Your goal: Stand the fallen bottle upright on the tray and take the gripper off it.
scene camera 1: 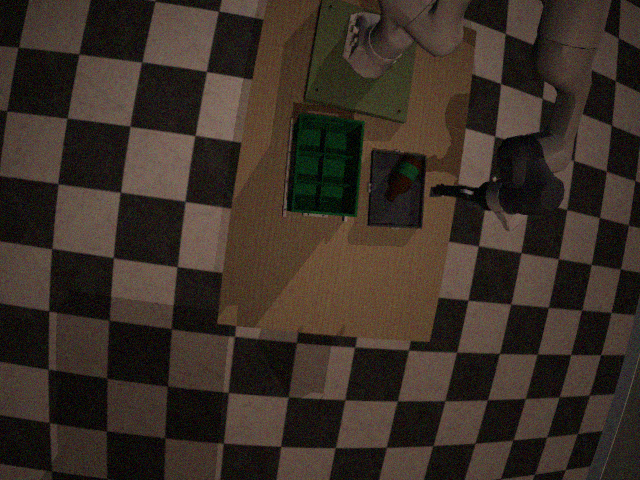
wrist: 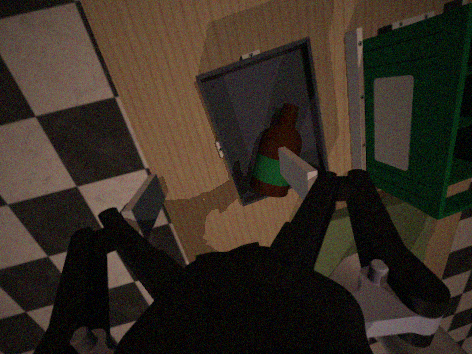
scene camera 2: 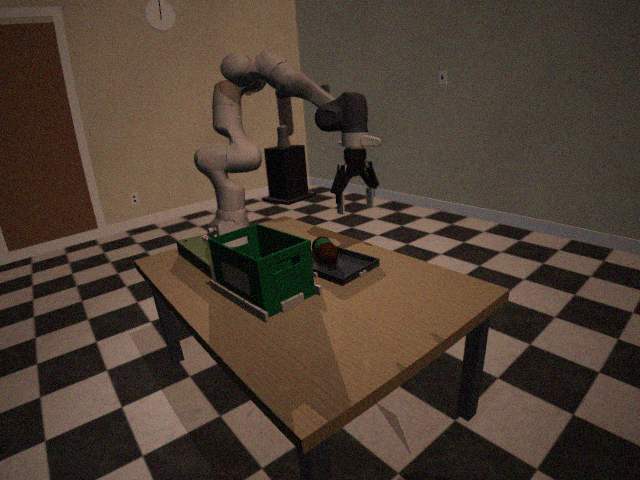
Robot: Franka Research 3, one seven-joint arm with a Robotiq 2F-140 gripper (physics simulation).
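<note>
The brown bottle with a green band (scene camera 1: 407, 172) (scene camera 2: 325, 252) (wrist: 270, 167) lies on its side in the dark grey tray (scene camera 1: 382, 209) (scene camera 2: 356, 269) (wrist: 240, 100). In scene camera 1 its base is near the tray's upper right corner and its neck points down and left. My gripper (scene camera 1: 435, 190) (scene camera 2: 355, 207) (wrist: 220, 173) is open and empty. Its fingers point down, high above the tray's level, off the tray's right side in scene camera 1. In the wrist view the right finger overlaps the bottle's edge and hides a little of it, with a large height between them.
A tall green crate with compartments (scene camera 1: 360, 170) (scene camera 2: 286, 276) (wrist: 430, 100) stands beside the tray, with low pale rails along its foot. A green board (scene camera 1: 330, 77) (scene camera 2: 193, 249) (wrist: 330, 245) carries the arm's base. All stand on the wooden table (scene camera 1: 372, 289) (scene camera 2: 392, 310).
</note>
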